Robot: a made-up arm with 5 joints.
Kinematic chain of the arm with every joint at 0, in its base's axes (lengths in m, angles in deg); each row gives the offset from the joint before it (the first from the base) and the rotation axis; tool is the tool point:
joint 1: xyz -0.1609 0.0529 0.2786 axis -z
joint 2: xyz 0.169 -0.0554 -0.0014 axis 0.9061 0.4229 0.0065
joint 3: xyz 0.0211 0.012 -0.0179 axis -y
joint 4: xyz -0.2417 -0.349 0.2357 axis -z
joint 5: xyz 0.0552 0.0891 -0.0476 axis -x
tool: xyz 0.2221 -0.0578 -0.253
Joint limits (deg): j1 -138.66..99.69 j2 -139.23..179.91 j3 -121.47..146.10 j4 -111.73..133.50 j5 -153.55..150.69
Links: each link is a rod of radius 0.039 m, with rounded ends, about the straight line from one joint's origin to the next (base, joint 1, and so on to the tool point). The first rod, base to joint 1, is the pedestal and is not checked.
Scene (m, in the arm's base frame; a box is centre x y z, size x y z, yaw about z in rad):
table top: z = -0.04
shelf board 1: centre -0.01 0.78 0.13 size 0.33 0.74 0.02 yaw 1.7
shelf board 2: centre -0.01 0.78 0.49 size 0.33 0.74 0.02 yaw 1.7
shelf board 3: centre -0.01 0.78 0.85 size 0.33 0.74 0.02 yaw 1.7
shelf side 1: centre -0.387 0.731 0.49 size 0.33 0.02 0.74 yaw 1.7
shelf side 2: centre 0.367 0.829 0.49 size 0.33 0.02 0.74 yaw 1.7
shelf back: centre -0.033 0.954 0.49 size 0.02 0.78 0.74 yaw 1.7
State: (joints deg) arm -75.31 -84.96 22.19 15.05 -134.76
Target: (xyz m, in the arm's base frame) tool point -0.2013 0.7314 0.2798
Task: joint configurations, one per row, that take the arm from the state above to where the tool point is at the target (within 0.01 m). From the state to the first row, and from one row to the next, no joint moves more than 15 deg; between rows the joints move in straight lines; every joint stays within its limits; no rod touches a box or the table.
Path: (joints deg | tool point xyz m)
1: -80.45 -70.32 10.49 14.26 -127.78 | -0.3156 0.1732 0.4826
2: -85.60 -55.69 -1.21 13.48 -120.80 | -0.2496 0.2531 0.5196
3: -90.74 -41.05 -12.91 12.69 -113.82 | -0.1884 0.3310 0.5068
4: -95.88 -26.41 -24.61 11.90 -106.84 | -0.1500 0.3940 0.4503
5: -101.03 -11.78 -36.31 11.12 -99.86 | -0.1425 0.4286 0.3673
6: -106.17 2.86 -48.01 10.33 -92.88 | -0.1617 0.4262 0.2798
7: -113.78 3.10 -49.80 23.13 -106.42 | -0.1740 0.5310 0.2640
8: -121.38 3.33 -51.59 35.93 -119.96 | -0.1857 0.6345 0.2617
9: -128.99 3.57 -53.38 48.72 -133.50 | -0.2013 0.7314 0.2798

